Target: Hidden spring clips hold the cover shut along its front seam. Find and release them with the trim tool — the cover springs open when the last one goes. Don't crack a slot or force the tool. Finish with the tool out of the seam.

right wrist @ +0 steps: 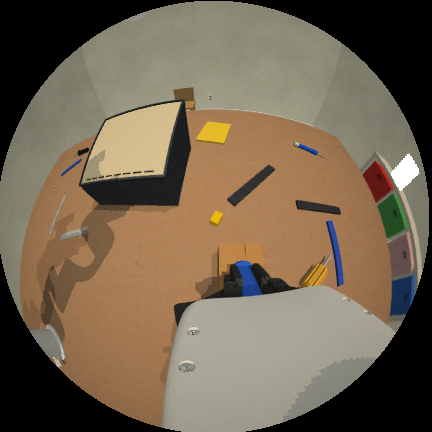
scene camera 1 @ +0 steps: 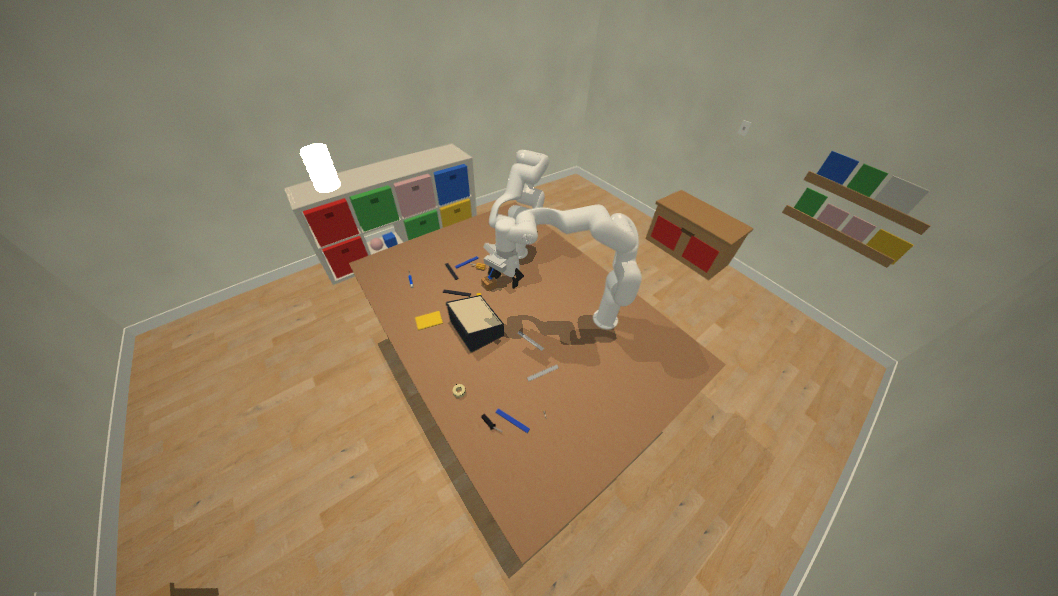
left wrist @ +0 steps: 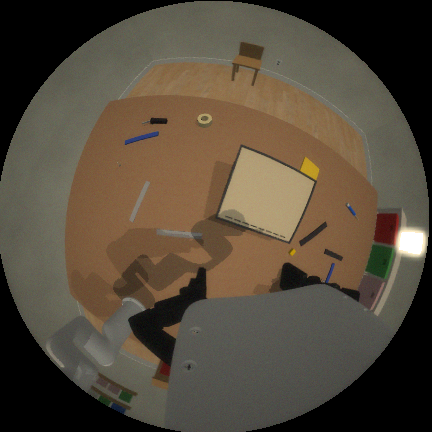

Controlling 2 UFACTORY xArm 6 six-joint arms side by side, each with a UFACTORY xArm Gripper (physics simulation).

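Places are measured from the left arm's base along level axes (x ahead, y left, z up), in centimetres.
Pixels of known places: left gripper, fingertip midpoint: [scene camera 1: 506, 282] [left wrist: 245, 278]; right gripper, fingertip midpoint: [right wrist: 242, 275] [scene camera 1: 491, 275]; left arm's base, link origin: [scene camera 1: 605, 319] [left wrist: 134, 308]; right arm's base, link origin: [scene camera 1: 517, 252].
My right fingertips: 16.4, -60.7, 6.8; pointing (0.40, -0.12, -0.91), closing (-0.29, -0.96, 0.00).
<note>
Ahead of a thing's pixels: the offset from my right fingertips to its middle, as dx, dy, dz. "spot": to the spot under its first point.
The box {+27.2, +13.3, +0.3} [scene camera 1: 475, 316] [left wrist: 267, 192] [right wrist: 135, 137] is black with a cream cover lying flat on top. A row of short dark slots {spot: +20.0, +16.3, +1.8} [left wrist: 255, 226] [right wrist: 120, 173] runs along one cover edge. A blue tool {+0.0, -0.1, -0.2} [right wrist: 248, 280] stands upright at an orange-brown block {spot: +3.7, -0.3, -2.3} [scene camera 1: 486, 282] [right wrist: 230, 252]; its lower end is hidden. My right gripper [right wrist: 242, 275] is shut on the blue tool's upper part at the block. My left gripper [left wrist: 245, 278] is open and empty, above the table beside the box's slotted edge; the arms overlap in the scene view.
A small yellow block {+10.3, -0.1, -6.2} [left wrist: 292, 252] [right wrist: 216, 218] and dark bars {+16.2, -10.4, -6.6} [right wrist: 251, 185] {+5.9, -24.7, -6.6} [right wrist: 318, 207] lie between box and shelf. Yellow-handled tools {-5.8, -15.3, -5.2} [right wrist: 315, 275] lie beside the orange-brown block. Grey strips {+27.6, +52.3, -6.7} [scene camera 1: 542, 372] [left wrist: 140, 201], a tape roll {+56.2, +29.9, -5.6} [scene camera 1: 459, 390] and a black-handled screwdriver {+59.0, +49.4, -5.5} [scene camera 1: 488, 422] lie across the table.
</note>
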